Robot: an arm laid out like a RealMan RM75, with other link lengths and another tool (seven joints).
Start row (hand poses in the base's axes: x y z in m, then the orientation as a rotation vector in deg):
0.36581 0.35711 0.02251 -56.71 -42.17 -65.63
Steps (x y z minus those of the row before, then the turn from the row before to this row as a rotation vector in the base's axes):
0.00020 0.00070 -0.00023 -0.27 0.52 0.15
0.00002 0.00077 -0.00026 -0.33 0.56 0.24
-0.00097 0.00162 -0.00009 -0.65 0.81 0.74
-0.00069 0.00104 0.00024 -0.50 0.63 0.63
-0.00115 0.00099 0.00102 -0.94 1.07 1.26
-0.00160 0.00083 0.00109 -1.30 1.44 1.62
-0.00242 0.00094 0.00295 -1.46 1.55 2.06
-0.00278 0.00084 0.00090 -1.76 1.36 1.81
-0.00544 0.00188 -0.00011 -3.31 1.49 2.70
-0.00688 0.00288 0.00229 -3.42 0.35 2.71
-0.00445 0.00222 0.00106 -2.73 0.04 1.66
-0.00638 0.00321 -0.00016 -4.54 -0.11 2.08
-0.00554 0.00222 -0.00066 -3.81 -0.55 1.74
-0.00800 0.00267 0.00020 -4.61 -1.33 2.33
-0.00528 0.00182 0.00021 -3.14 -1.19 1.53
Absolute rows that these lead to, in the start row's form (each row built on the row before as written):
0.36601 0.35781 0.02228 -57.13 -41.99 -65.13
0.36603 0.35858 0.02202 -57.58 -41.85 -64.51
0.36506 0.36020 0.02193 -58.18 -41.93 -63.23
0.36437 0.36124 0.02217 -58.62 -42.01 -62.19
0.36322 0.36223 0.02319 -59.34 -42.27 -60.23
0.36162 0.36306 0.02428 -60.35 -42.59 -57.63
0.35920 0.36400 0.02723 -61.31 -43.10 -54.54
0.35642 0.36484 0.02813 -62.54 -43.79 -51.67
0.35098 0.36672 0.02802 -64.71 -45.58 -47.47
0.34410 0.36960 0.03031 -66.52 -48.33 -43.88
0.33965 0.37182 0.03137 -68.11 -50.44 -41.53
0.33327 0.37503 0.03121 -71.00 -53.70 -38.21
0.32773 0.37725 0.03055 -73.28 -56.79 -35.66
0.31973 0.37992 0.03075 -75.72 -61.19 -32.77
0.31445 0.38174 0.03096 -77.33 -64.38 -30.99

